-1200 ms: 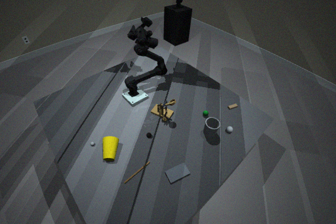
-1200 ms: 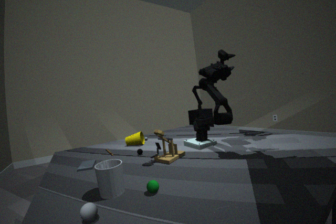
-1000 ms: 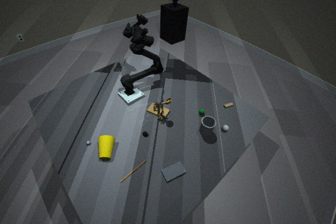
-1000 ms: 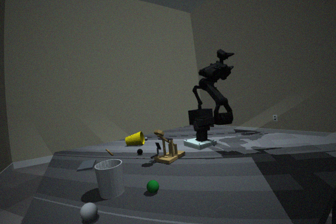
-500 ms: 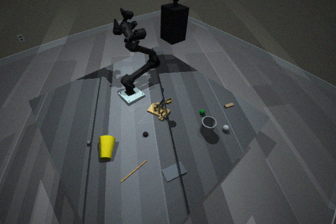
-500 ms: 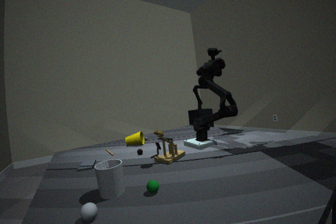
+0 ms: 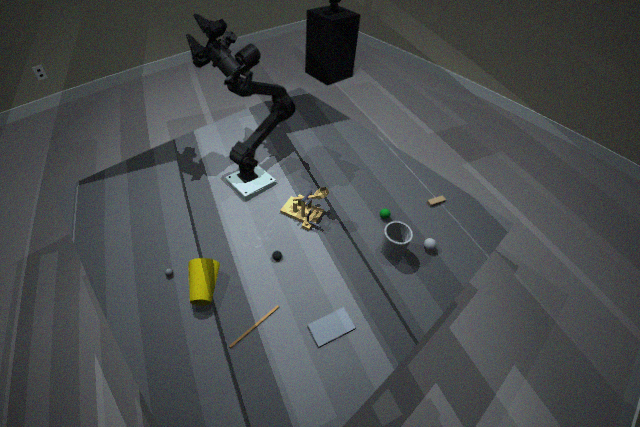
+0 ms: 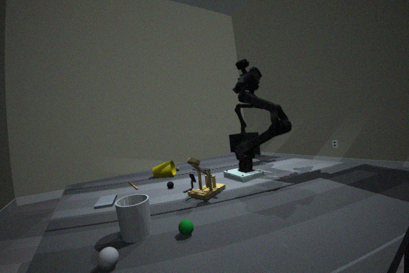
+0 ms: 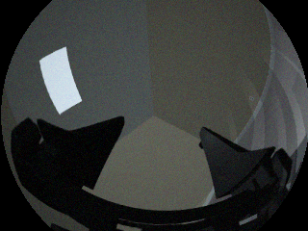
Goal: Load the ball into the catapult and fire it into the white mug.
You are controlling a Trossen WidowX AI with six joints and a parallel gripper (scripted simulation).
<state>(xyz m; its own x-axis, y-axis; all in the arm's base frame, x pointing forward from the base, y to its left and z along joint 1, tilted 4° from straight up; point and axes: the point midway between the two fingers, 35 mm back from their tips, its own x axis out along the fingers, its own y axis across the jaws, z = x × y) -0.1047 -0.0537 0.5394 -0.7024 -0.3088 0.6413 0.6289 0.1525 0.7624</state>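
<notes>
My gripper tip is 47 cm short of the wooden catapult, 12 cm to the right of it and 50 cm above it. Also, from my gripper tip: green ball (63 cm ahead, 34 cm to the left, 56 cm below); small grey ball (38 cm ahead, 38 cm to the right, 57 cm below); black ball (53 cm ahead, 7 cm to the right, 56 cm below).
</notes>
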